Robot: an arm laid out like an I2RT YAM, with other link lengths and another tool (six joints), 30 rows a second.
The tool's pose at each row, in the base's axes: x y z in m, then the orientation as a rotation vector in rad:
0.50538, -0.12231, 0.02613, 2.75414, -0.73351, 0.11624
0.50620, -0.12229, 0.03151, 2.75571, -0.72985, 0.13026
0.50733, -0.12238, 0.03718, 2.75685, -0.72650, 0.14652
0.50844, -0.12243, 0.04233, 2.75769, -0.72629, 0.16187
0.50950, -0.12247, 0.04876, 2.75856, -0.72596, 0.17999
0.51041, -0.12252, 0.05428, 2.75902, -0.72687, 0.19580
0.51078, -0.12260, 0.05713, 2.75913, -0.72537, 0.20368
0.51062, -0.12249, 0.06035, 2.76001, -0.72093, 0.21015
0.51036, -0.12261, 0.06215, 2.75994, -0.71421, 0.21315
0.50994, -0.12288, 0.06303, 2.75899, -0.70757, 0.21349
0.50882, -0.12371, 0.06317, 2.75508, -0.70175, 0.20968
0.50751, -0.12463, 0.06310, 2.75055, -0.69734, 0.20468
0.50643, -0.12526, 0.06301, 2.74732, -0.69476, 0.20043
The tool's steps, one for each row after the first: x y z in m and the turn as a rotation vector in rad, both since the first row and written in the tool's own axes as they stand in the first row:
0.00151, 0.00095, -0.00514, 0.00376, 0.00934, -0.00126
0.00339, 0.00190, -0.01053, 0.00774, 0.02017, -0.00202
0.00515, 0.00270, -0.01543, 0.01191, 0.02996, -0.00071
0.00705, 0.00385, -0.02155, 0.01680, 0.04152, 0.00079
0.00869, 0.00484, -0.02681, 0.02109, 0.05146, 0.00295
0.00948, 0.00545, -0.02951, 0.02277, 0.05676, 0.00274
0.00978, 0.00626, -0.03262, 0.02429, 0.06141, 0.00030
0.00988, 0.00694, -0.03430, 0.02368, 0.06445, -0.00390
0.00977, 0.00760, -0.03506, 0.02163, 0.06600, -0.00819
0.00922, 0.00888, -0.03496, 0.01598, 0.06554, -0.01195
0.00851, 0.01028, -0.03462, 0.00973, 0.06424, -0.01482
0.00786, 0.01132, -0.03435, 0.00522, 0.06277, -0.01655

